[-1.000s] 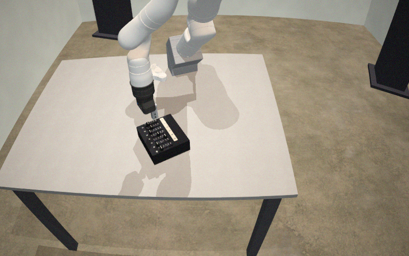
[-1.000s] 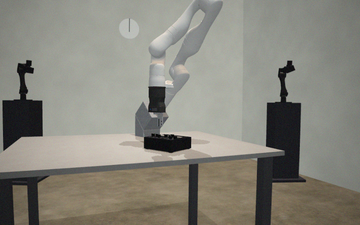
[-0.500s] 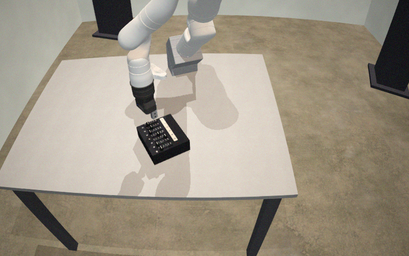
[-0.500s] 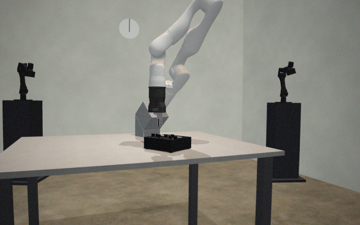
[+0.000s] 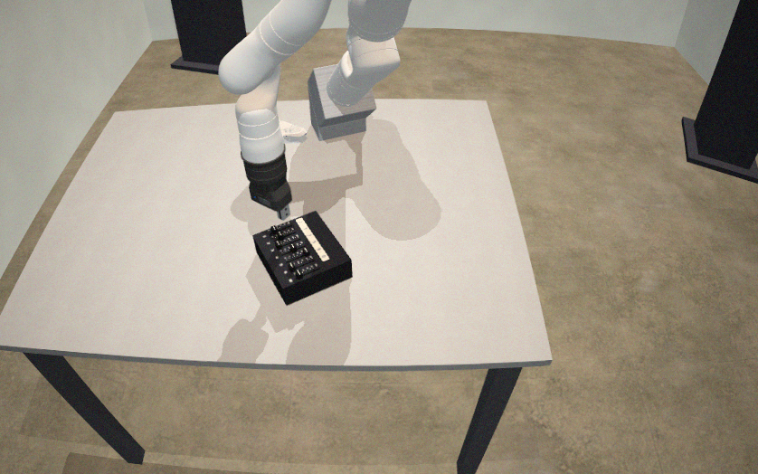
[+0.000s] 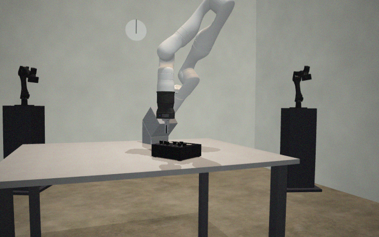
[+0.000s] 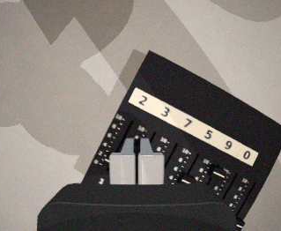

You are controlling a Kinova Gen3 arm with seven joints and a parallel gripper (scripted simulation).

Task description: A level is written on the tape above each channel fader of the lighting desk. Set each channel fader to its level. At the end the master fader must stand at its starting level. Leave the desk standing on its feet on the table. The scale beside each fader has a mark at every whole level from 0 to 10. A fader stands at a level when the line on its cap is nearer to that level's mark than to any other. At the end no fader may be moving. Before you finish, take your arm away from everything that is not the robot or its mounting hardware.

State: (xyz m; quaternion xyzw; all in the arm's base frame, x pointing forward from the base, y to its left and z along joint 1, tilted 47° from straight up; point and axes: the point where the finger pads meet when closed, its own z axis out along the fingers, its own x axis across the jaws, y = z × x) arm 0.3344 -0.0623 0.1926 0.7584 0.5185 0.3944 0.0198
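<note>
Right now the channel 2 cap is 2 cm ahead of my hand and 5 cm below it. The rest, counted from my hand: master cap: 10 cm ahead, 8 cm to the left, 5 cm below; then channel 6 cap: 8 cm ahead, 6 cm to the left, 5 cm below; then channel 1 cap: 1 cm ahead, 2 cm to the right, 5 cm below.
</note>
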